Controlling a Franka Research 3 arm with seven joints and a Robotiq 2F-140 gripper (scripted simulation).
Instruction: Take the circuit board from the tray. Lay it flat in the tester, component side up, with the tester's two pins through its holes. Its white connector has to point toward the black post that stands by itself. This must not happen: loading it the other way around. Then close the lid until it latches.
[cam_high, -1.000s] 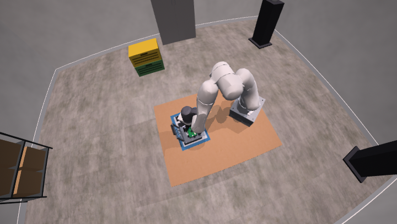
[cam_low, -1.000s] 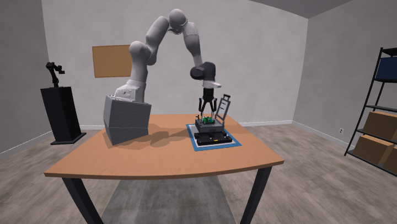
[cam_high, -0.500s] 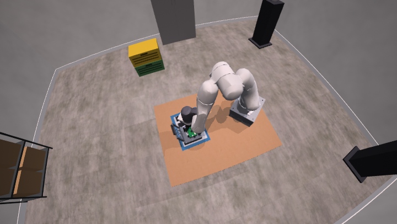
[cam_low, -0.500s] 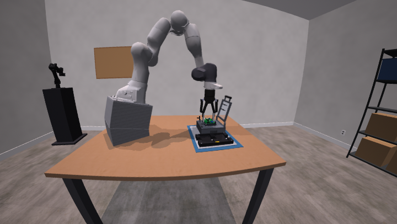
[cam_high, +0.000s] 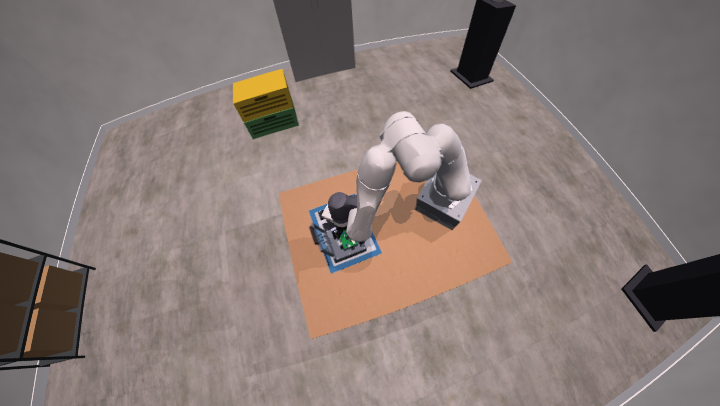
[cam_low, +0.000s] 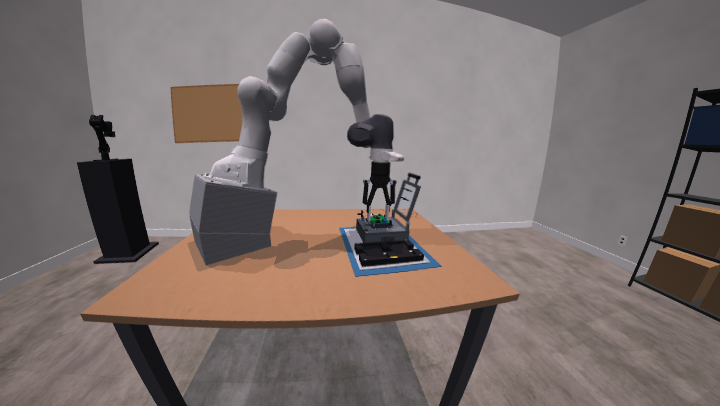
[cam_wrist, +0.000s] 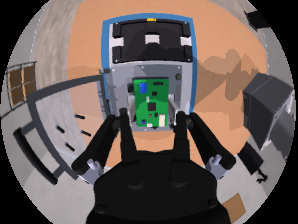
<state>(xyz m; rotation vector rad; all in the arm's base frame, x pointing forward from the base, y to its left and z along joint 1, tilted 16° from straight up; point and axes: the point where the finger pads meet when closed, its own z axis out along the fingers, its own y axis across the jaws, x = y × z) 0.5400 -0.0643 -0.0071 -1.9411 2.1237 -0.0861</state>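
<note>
Now: the green circuit board 20 mm below my hand. From my hand the other things lie so: tester lid 120 mm ahead, 10 mm to the right, 80 mm above.
</note>
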